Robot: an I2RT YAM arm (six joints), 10 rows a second.
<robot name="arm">
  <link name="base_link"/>
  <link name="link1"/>
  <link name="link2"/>
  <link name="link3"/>
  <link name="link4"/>
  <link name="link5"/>
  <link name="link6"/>
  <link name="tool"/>
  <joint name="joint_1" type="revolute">
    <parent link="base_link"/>
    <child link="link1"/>
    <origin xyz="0 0 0.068"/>
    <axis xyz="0 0 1"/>
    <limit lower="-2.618" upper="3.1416"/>
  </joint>
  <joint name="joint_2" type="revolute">
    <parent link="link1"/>
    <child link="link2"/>
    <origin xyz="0.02 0.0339 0.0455" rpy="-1.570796 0 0"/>
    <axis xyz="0 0 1"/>
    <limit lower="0" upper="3.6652"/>
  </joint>
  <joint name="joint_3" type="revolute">
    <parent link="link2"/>
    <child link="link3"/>
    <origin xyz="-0.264 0 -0.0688" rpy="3.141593 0 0"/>
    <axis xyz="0 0 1"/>
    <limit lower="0" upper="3.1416"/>
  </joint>
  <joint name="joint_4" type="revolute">
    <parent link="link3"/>
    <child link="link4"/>
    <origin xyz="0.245 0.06 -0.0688"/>
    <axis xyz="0 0 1"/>
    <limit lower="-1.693" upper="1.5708"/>
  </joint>
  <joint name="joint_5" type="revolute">
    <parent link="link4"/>
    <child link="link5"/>
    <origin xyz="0.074 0.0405 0.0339" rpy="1.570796 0 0"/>
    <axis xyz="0 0 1"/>
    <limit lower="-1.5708" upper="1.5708"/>
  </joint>
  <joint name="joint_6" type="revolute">
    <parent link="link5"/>
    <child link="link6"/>
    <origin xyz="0.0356 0 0.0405" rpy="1.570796 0 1.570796"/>
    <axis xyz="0 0 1"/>
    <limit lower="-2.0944" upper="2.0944"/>
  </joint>
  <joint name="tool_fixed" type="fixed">
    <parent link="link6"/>
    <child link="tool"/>
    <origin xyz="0 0 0" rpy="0 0 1.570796"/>
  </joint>
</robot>
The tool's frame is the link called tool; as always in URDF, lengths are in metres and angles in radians.
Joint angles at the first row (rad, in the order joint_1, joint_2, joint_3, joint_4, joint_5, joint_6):
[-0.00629 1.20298 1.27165 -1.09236 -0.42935 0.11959]
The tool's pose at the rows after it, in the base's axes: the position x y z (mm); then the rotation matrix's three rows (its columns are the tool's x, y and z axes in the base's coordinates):
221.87 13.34 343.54; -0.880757 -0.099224 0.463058; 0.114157 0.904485 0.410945; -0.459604 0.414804 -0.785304
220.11 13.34 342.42; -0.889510 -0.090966 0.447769; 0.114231 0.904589 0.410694; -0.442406 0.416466 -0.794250
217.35 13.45 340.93; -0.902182 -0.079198 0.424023; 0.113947 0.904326 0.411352; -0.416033 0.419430 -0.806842
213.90 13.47 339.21; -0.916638 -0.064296 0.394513; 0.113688 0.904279 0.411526; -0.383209 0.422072 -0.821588
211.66 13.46 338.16; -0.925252 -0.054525 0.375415; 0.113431 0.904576 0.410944; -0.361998 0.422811 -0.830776
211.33 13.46 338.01; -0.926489 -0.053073 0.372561; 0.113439 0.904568 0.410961; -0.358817 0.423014 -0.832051
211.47 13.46 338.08; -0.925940 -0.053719 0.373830; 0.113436 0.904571 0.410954; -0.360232 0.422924 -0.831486
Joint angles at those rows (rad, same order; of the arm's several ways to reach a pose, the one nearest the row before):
[-0.00628 1.21098 1.27163 -1.10111 -0.42667 0.11961]
[-0.00627 1.21101 1.27128 -1.12020 -0.42629 0.11961]
[-0.00590 1.21099 1.27124 -1.14956 -0.42668 0.11960]
[-0.00590 1.21099 1.27126 -1.18581 -0.42668 0.11922]
[-0.00590 1.21100 1.27127 -1.20908 -0.42591 0.11885]
[-0.00591 1.21101 1.27127 -1.21251 -0.42591 0.11884]
[-0.00590 1.21098 1.27127 -1.21101 -0.42591 0.11884]

